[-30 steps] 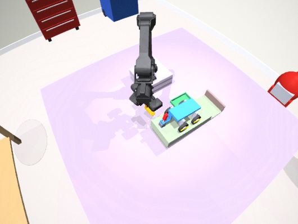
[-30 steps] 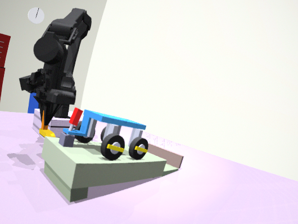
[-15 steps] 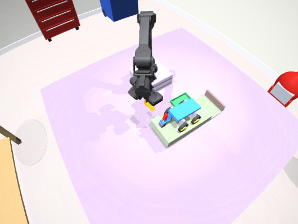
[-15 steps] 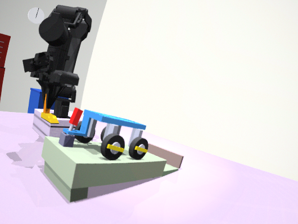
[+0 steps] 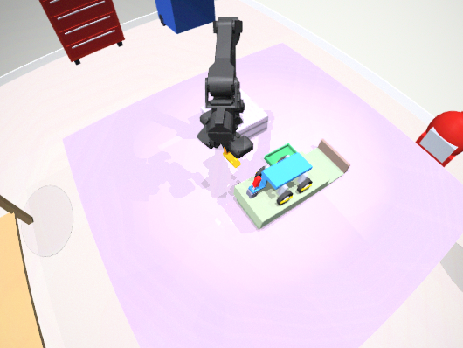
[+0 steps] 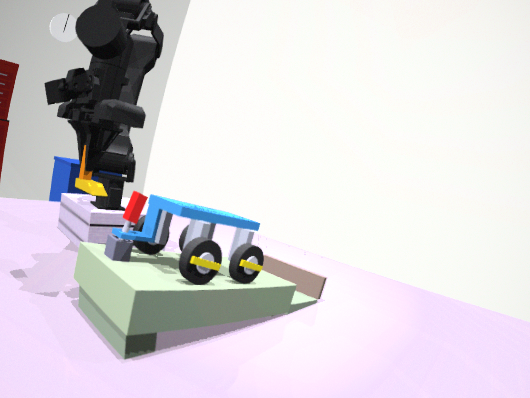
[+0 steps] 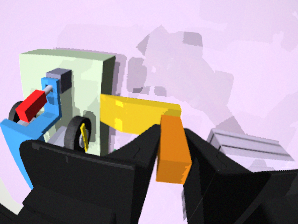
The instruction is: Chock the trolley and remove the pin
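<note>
Right now my gripper tip is 20 mm short of the yellow chock and 10 mm above it. From my gripper tip the other things lie so: red-headed stop pin (130 mm ahead, 40 mm below, 20 mm to the left); then blue trolley (140 mm ahead, 130 mm to the left, 60 mm below); then pale green ramp (140 mm ahead, 130 mm to the left, 130 mm below).
</note>
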